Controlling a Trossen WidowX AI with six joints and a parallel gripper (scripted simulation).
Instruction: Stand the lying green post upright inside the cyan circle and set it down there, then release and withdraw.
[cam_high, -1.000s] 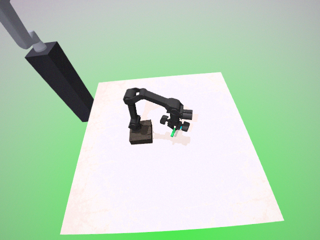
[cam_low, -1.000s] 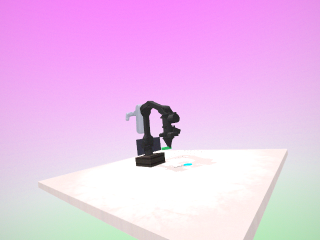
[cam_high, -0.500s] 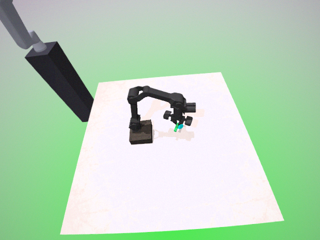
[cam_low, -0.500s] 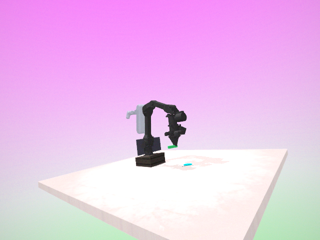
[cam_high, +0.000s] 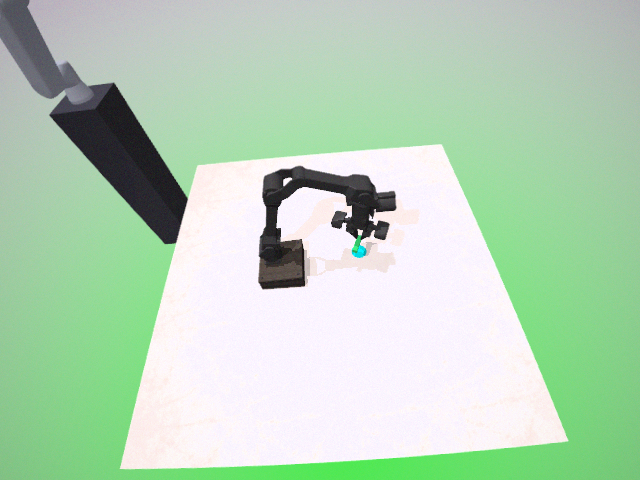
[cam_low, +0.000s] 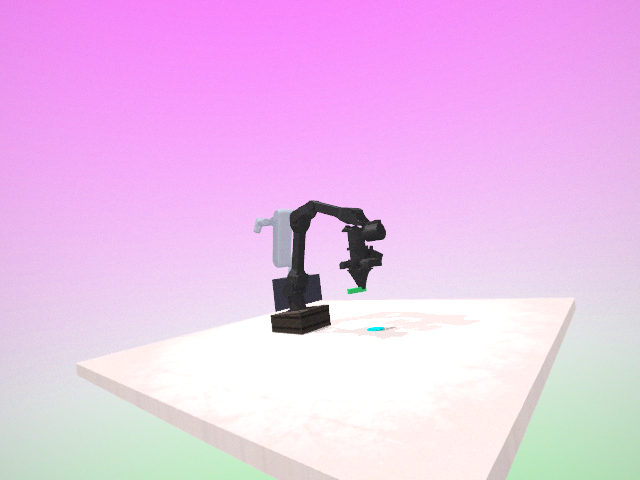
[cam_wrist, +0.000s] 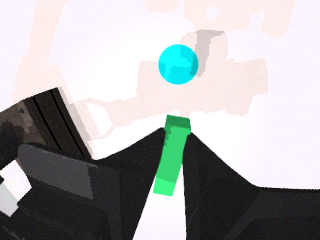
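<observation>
Right now my gripper tip is 1 cm short of the cyan circle, 3 cm to the right of it and 14 cm above it. Also, from my gripper tip: green post 1 cm behind, 2 cm to the right.
</observation>
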